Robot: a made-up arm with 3 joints.
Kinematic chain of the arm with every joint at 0, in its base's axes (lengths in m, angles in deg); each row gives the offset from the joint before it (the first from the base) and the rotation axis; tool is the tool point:
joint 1: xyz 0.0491 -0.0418 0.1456 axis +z
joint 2: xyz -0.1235 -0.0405 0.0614 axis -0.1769 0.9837 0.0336
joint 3: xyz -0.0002 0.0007 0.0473 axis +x
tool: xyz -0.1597 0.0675 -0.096
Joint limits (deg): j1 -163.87..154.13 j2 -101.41..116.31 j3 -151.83..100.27
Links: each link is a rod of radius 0.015 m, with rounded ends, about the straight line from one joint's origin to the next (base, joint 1, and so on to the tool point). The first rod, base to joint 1, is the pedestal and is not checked.
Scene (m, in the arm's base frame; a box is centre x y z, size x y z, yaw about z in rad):
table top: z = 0
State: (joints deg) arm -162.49 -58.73 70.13
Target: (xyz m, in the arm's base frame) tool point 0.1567 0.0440 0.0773
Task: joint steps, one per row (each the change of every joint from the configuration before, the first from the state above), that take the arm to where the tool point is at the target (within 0.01 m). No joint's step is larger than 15 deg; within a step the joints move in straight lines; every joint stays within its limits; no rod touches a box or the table.
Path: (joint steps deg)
1: 12.85 -8.27 -9.85
2: 12.85 -8.26 -9.85
3: 12.85 -8.27 -9.85
4: 12.85 -8.27 -9.85
5: 12.86 -8.26 -9.85

